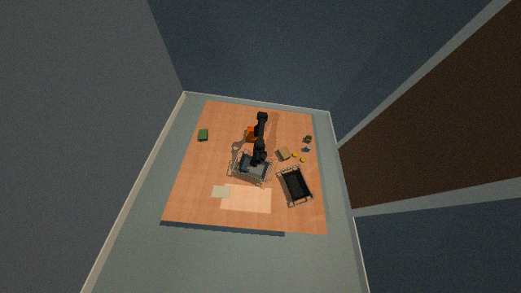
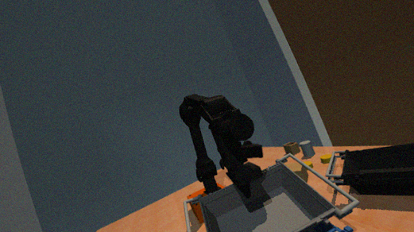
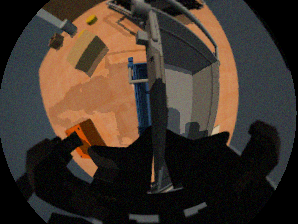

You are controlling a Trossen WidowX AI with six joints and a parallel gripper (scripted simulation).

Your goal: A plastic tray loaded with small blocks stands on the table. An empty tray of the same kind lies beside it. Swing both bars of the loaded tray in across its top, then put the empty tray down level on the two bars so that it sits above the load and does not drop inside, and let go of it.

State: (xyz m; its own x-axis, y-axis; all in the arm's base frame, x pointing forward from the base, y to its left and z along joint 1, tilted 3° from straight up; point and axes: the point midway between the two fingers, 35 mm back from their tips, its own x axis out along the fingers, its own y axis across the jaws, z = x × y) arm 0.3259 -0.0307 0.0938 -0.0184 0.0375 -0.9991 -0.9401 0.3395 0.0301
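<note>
My gripper tip is now 7 cm short of the grey tray and 3 cm to the left of it. Round my gripper tip: green block 52 cm to the right, 32 cm behind, 11 cm below; then pale pad 29 cm to the right, 24 cm ahead, 13 cm below; then grey cylinder 56 cm to the left, 18 cm behind, 9 cm below.
</note>
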